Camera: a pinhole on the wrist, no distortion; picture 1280 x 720 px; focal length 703.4 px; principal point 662.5 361.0 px. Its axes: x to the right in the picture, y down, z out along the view. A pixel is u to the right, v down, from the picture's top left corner.
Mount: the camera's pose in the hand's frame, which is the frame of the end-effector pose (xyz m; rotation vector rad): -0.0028 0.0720 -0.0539 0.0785 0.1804 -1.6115
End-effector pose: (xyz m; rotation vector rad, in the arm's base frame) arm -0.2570 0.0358 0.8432 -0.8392 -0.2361 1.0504
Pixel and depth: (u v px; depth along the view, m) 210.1 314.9 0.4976
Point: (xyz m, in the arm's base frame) -0.7241 0.3578 0.9547
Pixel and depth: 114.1 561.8 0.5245
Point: -0.6956 0.5467 0.8812
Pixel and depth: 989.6 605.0 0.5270
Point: -0.2057 0.3472 1.2674
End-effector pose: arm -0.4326 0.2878 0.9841 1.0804 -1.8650 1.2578
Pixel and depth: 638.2 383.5 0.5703
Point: -0.4827 -0.2050 0.8542
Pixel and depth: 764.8 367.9 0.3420
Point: -0.4275 0.0182 0.9200
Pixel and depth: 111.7 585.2 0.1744
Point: -0.6283 0.1768 0.9234
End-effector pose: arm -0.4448 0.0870 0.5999 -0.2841 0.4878 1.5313
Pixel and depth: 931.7 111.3 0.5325
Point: -0.1764 0.1430 1.0470
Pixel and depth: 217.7 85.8 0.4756
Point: -0.6763 0.1938 1.1201
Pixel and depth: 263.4 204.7 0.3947
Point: -0.6255 0.2238 0.9835
